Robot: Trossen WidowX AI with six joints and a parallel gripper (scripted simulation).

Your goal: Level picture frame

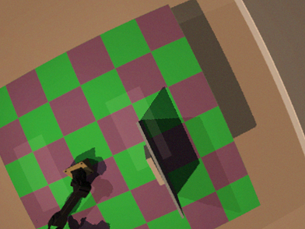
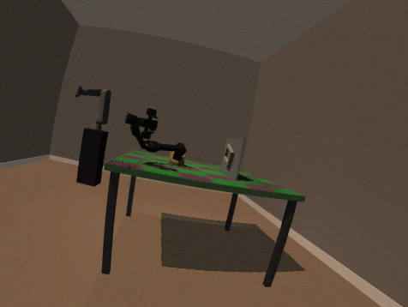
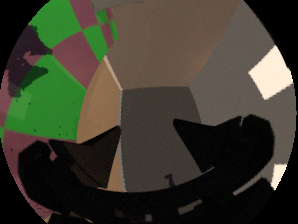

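The picture frame is 590 mm ahead of my gripper tip, 480 mm to the left of it and 100 mm below it. Round my gripper tip: grey wall panel: 600 mm ahead, 470 mm to the left, 110 mm below.
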